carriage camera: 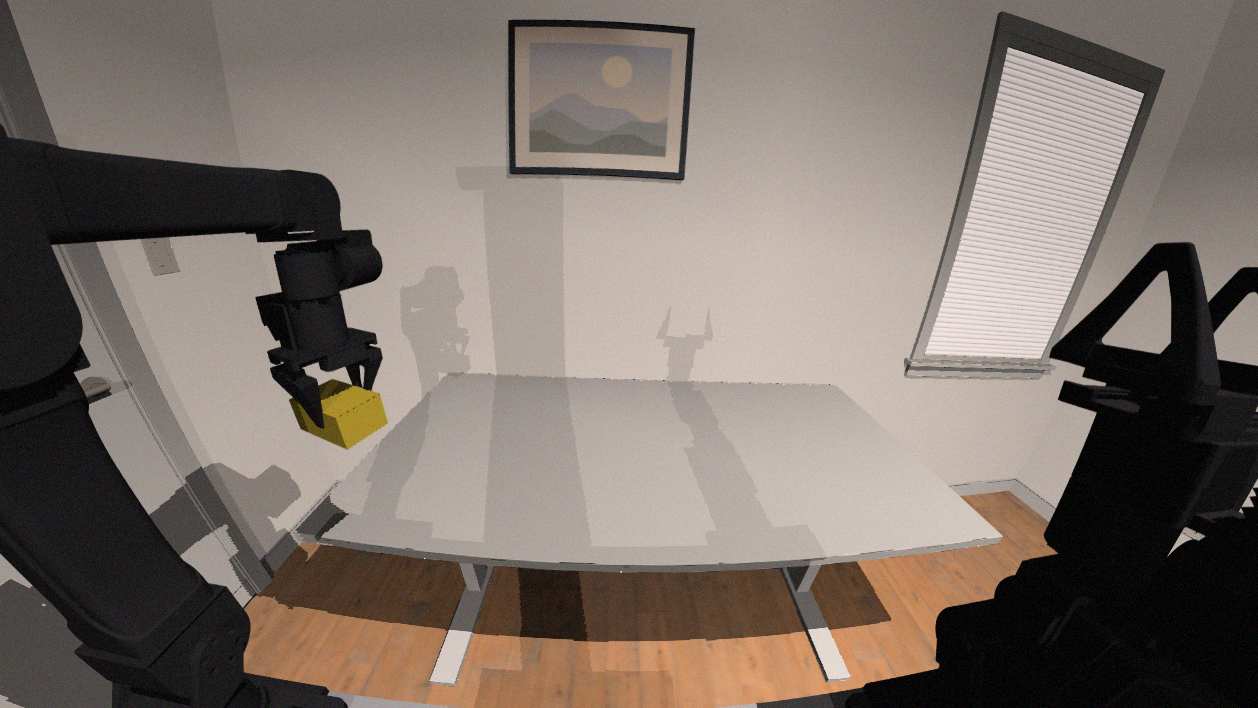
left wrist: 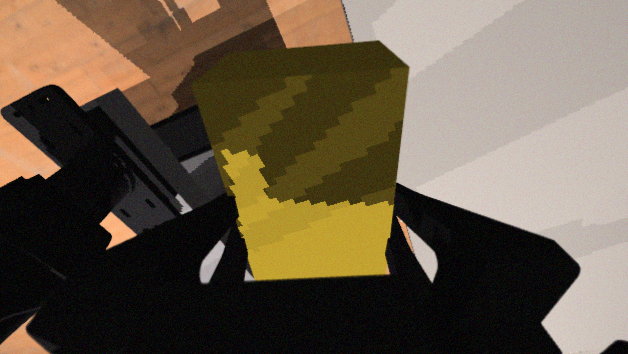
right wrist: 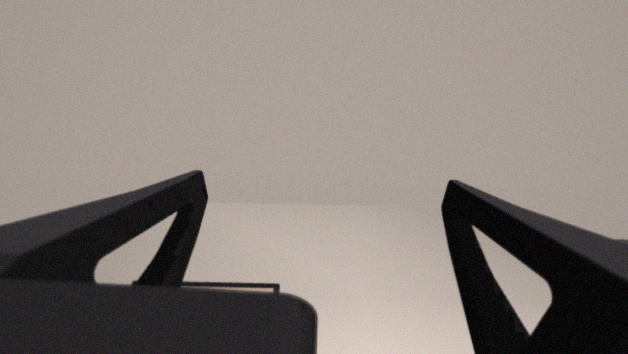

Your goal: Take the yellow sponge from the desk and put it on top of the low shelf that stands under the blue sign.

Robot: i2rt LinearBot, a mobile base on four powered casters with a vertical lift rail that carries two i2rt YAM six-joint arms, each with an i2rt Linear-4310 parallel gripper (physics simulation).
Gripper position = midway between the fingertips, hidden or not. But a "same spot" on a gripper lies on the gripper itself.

my left gripper: carriage camera 344,415; left wrist 313,189; not seen in the right wrist view (out of frame)
my right gripper: carriage camera; right wrist; not seen in the left wrist view (out of frame)
same spot on my right gripper: (right wrist: 56,296) = (carriage camera: 1227,401)
